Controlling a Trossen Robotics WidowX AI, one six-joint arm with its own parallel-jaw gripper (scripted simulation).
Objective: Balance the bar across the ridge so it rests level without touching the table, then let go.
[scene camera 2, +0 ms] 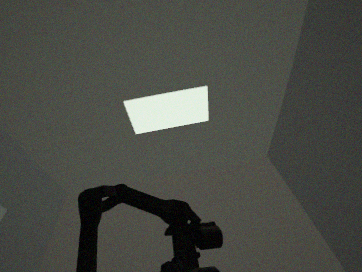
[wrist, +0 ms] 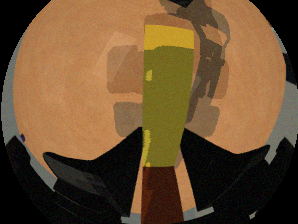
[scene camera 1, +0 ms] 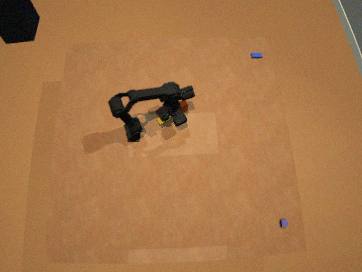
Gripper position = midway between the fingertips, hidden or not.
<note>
My gripper (wrist: pixel 161 132) holds a bar.
</note>
